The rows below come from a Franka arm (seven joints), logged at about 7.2 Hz.
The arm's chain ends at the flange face. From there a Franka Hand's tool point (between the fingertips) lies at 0.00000 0.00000 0.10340 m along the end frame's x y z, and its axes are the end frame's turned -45 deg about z.
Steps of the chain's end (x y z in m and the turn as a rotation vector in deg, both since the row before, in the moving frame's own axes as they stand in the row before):
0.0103, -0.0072, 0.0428, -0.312, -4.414, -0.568
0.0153, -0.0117, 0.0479, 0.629, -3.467, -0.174
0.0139, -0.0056, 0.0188, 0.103, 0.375, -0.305
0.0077, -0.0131, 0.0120, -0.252, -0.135, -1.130
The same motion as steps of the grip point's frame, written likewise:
0.0063, -0.0030, 0.0425, 2.901, -3.342, -0.568
0.0155, -0.0027, 0.0477, 2.896, -2.007, -0.174
0.0144, 0.0062, 0.0188, -0.192, 0.338, -0.305
0.0142, -0.0037, 0.0120, -0.083, -0.274, -1.130

